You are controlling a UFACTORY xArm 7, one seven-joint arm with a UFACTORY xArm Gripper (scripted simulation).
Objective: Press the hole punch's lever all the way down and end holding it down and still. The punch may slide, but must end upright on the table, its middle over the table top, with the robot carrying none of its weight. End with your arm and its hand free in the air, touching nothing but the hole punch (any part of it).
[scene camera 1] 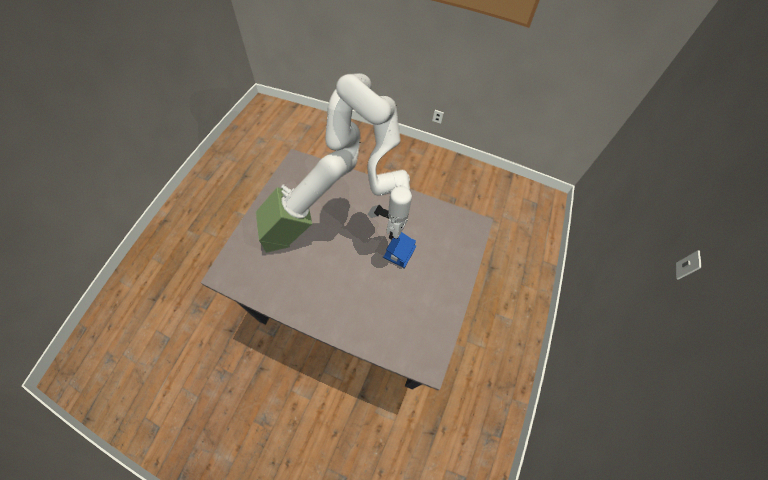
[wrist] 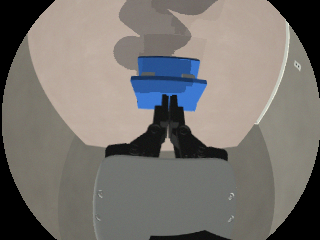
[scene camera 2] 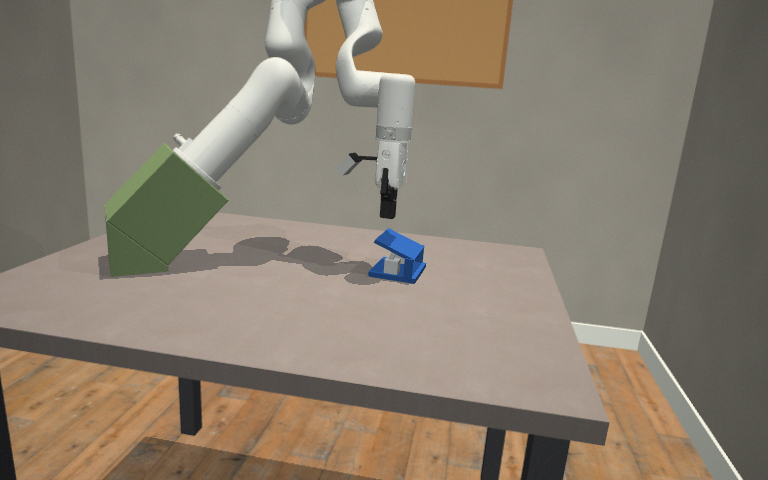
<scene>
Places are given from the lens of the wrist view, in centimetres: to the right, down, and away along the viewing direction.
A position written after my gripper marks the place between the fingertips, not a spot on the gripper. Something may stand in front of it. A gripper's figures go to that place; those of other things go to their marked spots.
my gripper [wrist: 168, 103]: 1, -2, 13
blue hole punch [wrist: 148, 65]: -2, -10, 20
</scene>
